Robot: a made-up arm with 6 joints. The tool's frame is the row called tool. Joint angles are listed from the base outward. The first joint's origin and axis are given. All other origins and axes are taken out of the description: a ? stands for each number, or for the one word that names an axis. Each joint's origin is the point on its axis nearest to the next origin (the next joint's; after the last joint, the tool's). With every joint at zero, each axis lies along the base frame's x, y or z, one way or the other. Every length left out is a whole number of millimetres.
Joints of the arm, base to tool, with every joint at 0 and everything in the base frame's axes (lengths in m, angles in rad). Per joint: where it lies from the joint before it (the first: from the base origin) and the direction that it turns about. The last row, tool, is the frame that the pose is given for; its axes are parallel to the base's.
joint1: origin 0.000 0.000 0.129 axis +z
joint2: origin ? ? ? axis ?
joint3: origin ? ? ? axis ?
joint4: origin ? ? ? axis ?
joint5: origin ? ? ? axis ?
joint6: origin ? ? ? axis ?
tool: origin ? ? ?
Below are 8 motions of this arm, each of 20 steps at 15 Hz.
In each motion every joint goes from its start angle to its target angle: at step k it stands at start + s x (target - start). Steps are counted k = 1, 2, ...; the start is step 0. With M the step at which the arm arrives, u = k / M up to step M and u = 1 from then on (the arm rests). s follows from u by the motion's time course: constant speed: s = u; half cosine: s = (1 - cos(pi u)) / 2; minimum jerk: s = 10 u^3 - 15 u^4 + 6 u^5.
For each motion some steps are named. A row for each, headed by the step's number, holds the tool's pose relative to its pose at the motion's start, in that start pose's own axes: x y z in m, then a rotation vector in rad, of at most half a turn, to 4 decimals.
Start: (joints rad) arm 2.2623 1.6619 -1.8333 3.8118 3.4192 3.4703
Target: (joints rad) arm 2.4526 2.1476 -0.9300 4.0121 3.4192 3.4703
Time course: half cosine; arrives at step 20
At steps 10, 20:
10: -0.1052 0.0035 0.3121 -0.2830 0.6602 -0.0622
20: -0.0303 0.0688 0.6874 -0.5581 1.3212 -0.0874

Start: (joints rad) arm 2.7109 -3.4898 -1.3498 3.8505 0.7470 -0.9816
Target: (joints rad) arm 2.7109 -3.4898 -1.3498 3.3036 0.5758 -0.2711
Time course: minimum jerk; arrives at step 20
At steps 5, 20:
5: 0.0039 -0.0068 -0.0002 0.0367 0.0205 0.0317
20: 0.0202 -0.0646 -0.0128 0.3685 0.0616 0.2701

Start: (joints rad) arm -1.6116 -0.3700 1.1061 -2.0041 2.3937 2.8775
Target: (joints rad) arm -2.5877 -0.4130 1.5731 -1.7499 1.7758 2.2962
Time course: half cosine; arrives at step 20
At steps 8, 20:
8: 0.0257 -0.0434 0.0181 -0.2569 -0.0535 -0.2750
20: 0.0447 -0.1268 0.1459 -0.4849 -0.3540 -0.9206

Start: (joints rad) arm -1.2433 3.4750 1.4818 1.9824 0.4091 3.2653
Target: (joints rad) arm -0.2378 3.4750 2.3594 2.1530 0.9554 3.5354
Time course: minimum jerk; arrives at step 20
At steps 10, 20:
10: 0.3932 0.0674 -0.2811 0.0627 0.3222 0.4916
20: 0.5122 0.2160 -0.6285 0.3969 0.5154 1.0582

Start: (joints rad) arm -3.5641 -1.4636 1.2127 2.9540 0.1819 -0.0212
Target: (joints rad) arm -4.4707 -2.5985 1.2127 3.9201 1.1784 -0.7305
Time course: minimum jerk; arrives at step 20
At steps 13, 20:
13: 0.6081 -0.6045 -0.9804 0.0173 1.5168 0.0219
20: 0.5252 -0.6640 -1.3544 0.0248 1.7665 0.3236

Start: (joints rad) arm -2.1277 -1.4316 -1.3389 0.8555 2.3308 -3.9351
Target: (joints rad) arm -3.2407 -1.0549 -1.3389 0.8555 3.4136 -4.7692
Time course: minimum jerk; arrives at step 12
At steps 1, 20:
1: 0.0028 -0.0018 0.0044 0.0087 -0.0031 -0.0078
20: 0.3641 -0.6657 0.5047 1.7739 -0.5066 -1.6631

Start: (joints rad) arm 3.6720 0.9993 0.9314 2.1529 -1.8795 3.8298
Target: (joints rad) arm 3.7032 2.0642 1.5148 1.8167 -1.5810 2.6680
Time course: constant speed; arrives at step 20
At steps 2, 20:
2: 0.0197 0.1211 0.0553 0.0931 0.0017 -0.2407
20: 0.6737 0.6547 0.7052 0.6922 0.4431 -2.5410

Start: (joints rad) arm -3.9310 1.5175 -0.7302 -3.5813 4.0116 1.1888
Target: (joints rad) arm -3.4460 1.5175 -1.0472 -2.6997 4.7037 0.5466
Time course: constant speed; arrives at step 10
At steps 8, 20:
8: -0.4625 0.0500 -0.3190 1.1768 -0.2192 -1.0866
20: -0.5599 0.1273 -0.4097 1.5075 -0.2744 -1.2690

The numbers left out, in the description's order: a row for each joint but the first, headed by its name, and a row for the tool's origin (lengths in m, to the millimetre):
joint2: xyz 0.000 0.031 0.000, axis +y
joint3: xyz 0.000 0.000 0.716, axis +y
joint4: xyz 0.000 0.000 0.568, axis +z
joint5: xyz 0.000 0.000 0.000, axis +y
joint6: xyz 0.000 0.000 0.186, axis +z
tool: xyz 0.000 0.000 0.000

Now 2 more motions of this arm.
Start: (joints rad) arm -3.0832 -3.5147 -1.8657 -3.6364 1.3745 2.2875
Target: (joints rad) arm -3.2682 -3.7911 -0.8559 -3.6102 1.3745 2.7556
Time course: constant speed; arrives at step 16
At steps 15, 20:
15: 0.1199 0.2181 -0.4455 -0.4652 0.5202 0.5812
20: 0.1242 0.2210 -0.4747 -0.4859 0.5662 0.6157

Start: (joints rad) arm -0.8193 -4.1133 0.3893 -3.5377 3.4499 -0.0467
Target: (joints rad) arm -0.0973 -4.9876 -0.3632 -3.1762 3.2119 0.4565
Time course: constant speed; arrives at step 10
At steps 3, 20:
3: -0.4153 -0.0953 0.0105 0.0123 0.4406 0.1920
20: -1.0758 -0.4365 0.6944 -0.0954 1.4992 0.2052

